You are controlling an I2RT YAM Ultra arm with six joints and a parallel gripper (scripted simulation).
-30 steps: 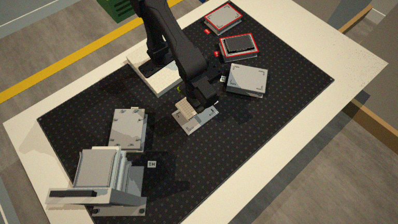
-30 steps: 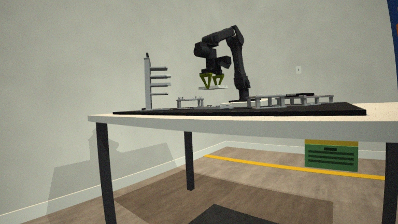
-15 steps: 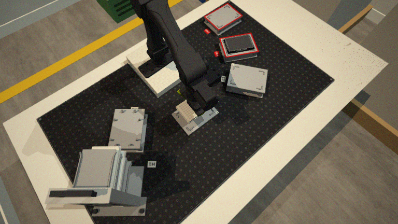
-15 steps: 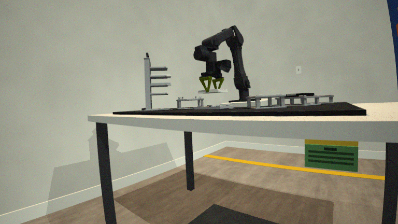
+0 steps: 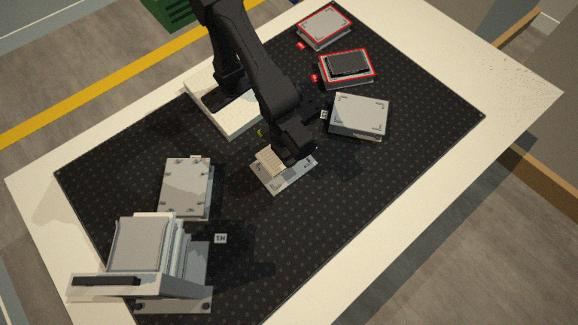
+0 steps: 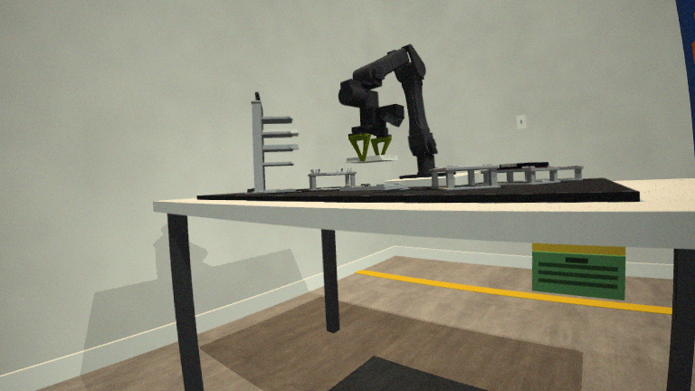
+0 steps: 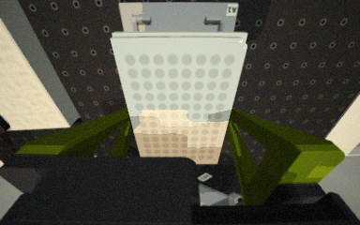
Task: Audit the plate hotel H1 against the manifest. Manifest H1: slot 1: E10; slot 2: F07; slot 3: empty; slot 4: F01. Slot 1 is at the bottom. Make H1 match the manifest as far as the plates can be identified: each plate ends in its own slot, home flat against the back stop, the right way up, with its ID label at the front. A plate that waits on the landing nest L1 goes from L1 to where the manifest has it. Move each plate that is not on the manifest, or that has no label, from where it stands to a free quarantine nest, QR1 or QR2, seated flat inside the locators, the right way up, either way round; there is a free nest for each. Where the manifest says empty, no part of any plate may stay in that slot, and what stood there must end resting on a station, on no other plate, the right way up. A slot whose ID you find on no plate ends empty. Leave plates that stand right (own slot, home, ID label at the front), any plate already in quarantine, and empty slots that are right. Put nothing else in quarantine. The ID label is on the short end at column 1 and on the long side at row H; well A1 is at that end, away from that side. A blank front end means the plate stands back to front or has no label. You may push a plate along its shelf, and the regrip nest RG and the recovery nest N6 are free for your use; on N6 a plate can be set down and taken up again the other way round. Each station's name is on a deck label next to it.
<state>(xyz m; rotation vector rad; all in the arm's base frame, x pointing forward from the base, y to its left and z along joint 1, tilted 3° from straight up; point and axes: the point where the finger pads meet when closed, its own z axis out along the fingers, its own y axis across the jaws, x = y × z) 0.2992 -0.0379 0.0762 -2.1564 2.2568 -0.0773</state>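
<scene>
Right now my hand is 9 cm above the recovery nest N6. The rest, counted from my hand: N6 deck label 11 cm to the left, 9 cm below; A1 mark 6 cm ahead, 7 cm to the left, 8 cm below; white well plate right at my hand.
</scene>
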